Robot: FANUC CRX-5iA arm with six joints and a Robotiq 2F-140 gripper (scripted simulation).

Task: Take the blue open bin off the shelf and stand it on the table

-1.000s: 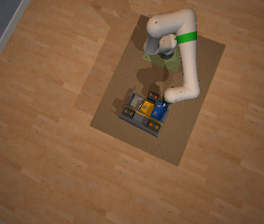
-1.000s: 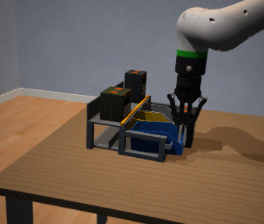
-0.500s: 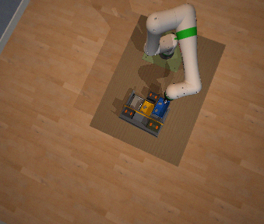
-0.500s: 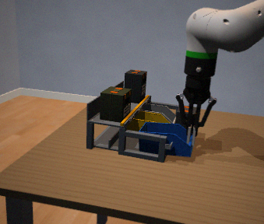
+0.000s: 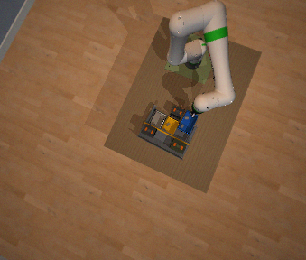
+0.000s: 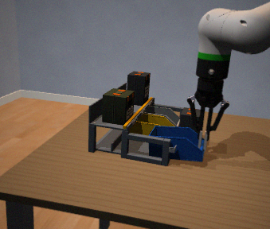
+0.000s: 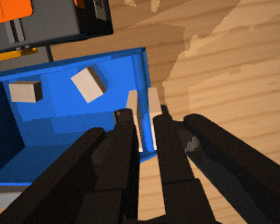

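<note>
Right now my hand is 8 cm short of the blue bin and 3 cm above it. From my hand the other things lie so: grey bin: 19 cm ahead, 23 cm to the right, 3 cm below; then yellow bin: 19 cm ahead, 12 cm to the right, 3 cm below.
</note>
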